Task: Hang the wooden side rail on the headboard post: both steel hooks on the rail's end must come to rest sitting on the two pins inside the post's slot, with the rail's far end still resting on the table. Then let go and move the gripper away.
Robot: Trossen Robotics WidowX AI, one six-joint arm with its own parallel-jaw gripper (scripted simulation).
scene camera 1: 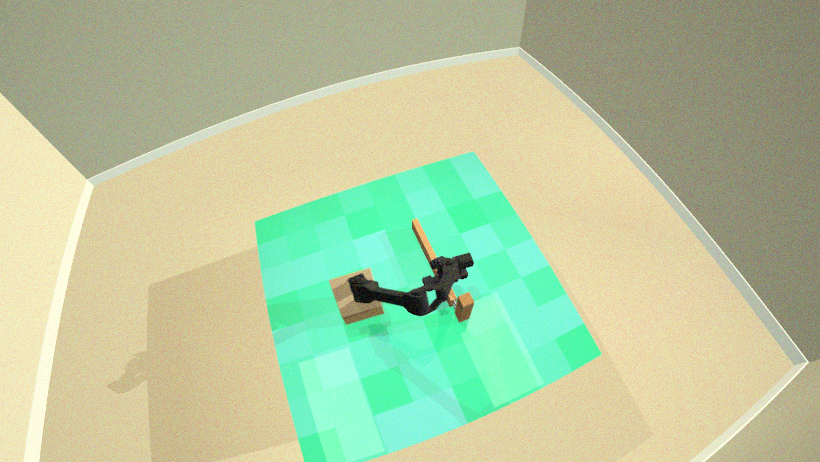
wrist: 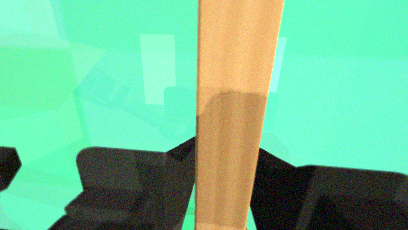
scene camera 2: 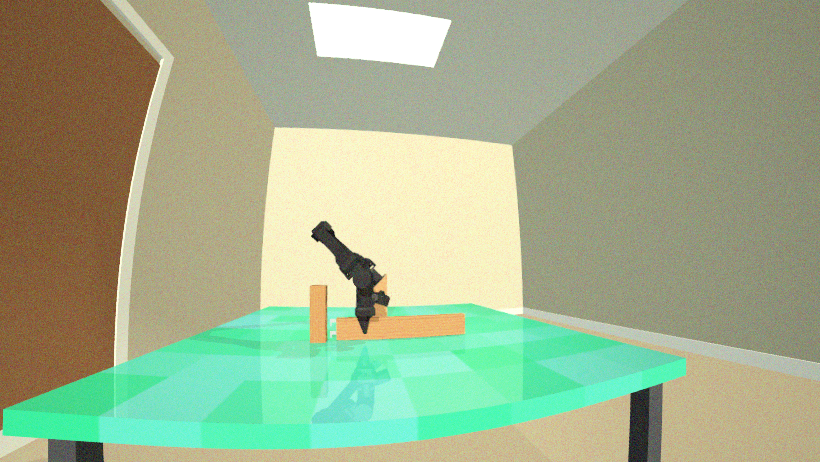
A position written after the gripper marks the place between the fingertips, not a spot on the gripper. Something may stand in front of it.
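Observation:
You can see the gripper (scene camera 2: 364, 332), and it's there in the wrist view as well (wrist: 219, 140). There's also a wooden side rail (scene camera 2: 390, 327), and the wrist view (wrist: 235, 53) has that rail too. And then there's a headboard post (scene camera 2: 318, 294).

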